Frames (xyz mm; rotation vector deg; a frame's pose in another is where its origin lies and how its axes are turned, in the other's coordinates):
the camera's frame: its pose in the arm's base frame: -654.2 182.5 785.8 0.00 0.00 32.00
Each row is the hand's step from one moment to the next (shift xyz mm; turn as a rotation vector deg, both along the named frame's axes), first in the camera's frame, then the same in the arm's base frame.
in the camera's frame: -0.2 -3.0 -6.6 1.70 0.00 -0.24
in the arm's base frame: 1.4 -2.7 -6.6 1.44 0.90 -0.24
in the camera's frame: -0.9 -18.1 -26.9 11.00 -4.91 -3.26
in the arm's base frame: 8.8 -15.8 -26.9 11.93 1.67 -3.26
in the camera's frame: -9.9 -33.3 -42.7 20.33 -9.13 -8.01
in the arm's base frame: 9.3 -33.5 -42.7 22.08 3.03 -8.01
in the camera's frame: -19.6 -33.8 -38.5 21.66 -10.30 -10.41
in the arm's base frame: 1.3 -39.1 -38.5 23.83 2.74 -10.41
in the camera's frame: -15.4 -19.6 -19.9 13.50 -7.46 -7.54
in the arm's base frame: -2.7 -24.8 -19.9 15.40 0.83 -7.54
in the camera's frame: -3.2 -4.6 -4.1 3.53 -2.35 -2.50
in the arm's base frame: -0.3 -5.6 -4.1 4.24 -0.12 -2.50
